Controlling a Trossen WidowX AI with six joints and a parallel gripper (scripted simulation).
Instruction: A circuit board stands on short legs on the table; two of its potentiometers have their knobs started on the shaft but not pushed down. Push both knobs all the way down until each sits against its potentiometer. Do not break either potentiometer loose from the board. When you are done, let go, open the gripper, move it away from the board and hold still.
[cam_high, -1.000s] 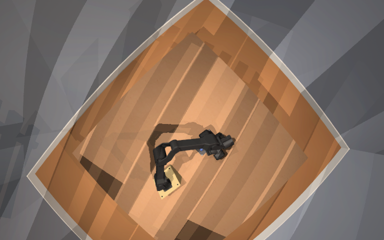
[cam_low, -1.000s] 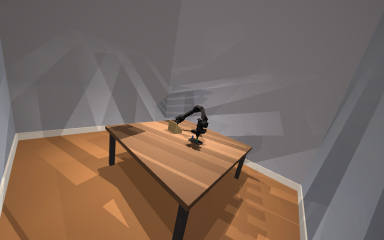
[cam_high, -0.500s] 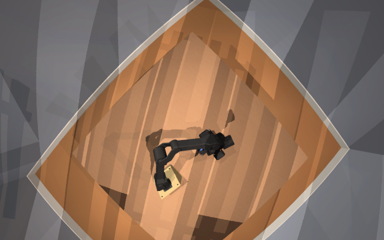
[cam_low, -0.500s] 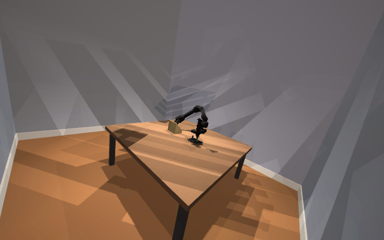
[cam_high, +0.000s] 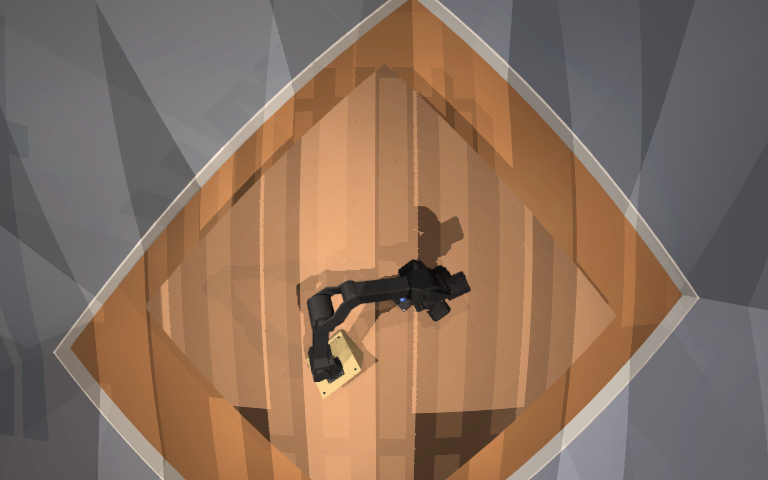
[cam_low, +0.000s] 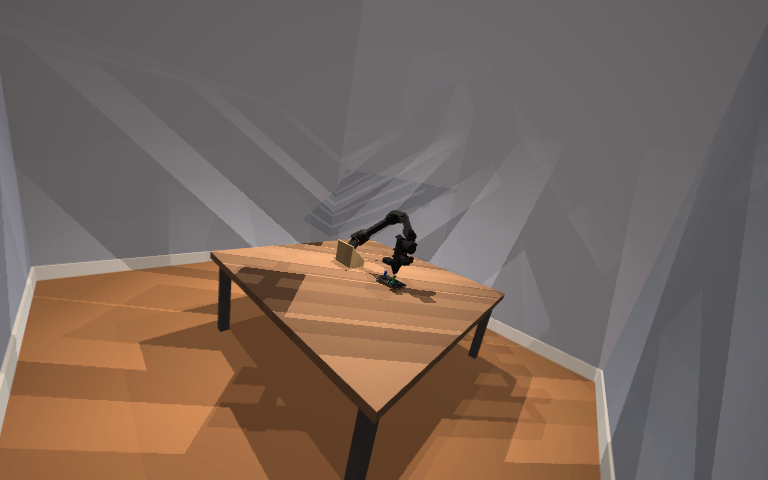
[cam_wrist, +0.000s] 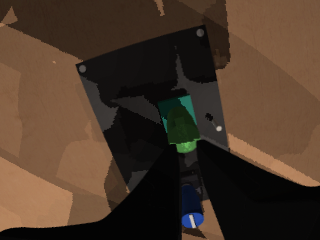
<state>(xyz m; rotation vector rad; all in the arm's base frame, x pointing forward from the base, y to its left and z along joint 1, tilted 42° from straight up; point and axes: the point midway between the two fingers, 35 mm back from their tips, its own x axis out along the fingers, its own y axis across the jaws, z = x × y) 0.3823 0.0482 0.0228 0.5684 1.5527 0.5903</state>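
The green knob is 20 mm below my gripper tip. Round my gripper tip: blue knob: 70 mm behind, 30 mm below.
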